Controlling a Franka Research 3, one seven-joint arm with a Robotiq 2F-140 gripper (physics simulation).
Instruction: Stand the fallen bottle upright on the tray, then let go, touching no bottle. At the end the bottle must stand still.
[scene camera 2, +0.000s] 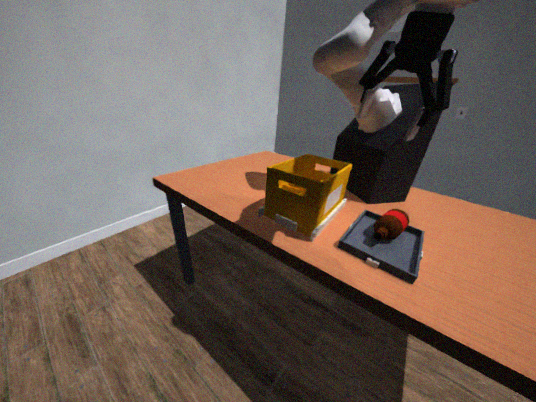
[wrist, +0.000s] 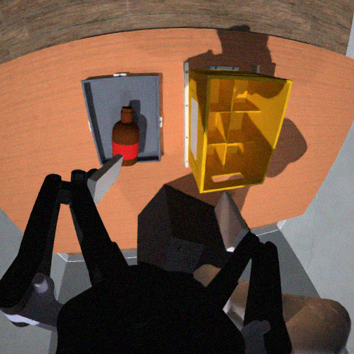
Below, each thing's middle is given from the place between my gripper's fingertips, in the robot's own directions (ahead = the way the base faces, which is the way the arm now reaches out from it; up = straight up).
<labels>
I see my gripper 28 cm above the brown bottle (scene camera 2: 389, 226), 11 cm to the right of it and 3 cm past it.
</labels>
